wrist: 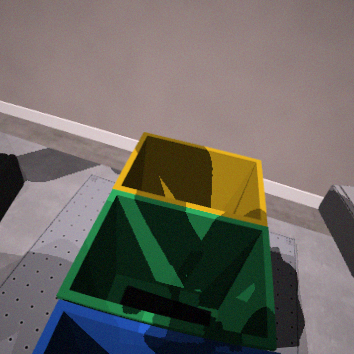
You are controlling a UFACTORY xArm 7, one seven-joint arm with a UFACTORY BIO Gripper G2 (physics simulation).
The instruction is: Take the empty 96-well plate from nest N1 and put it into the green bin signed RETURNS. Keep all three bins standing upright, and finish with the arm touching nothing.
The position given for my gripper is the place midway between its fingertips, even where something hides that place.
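Observation:
There's a yellow bin (pixel 171 170) here and a green bin (pixel 221 264) too, plus a black 96-well plate (pixel 133 297), and I can also see my own gripper (pixel 179 182).

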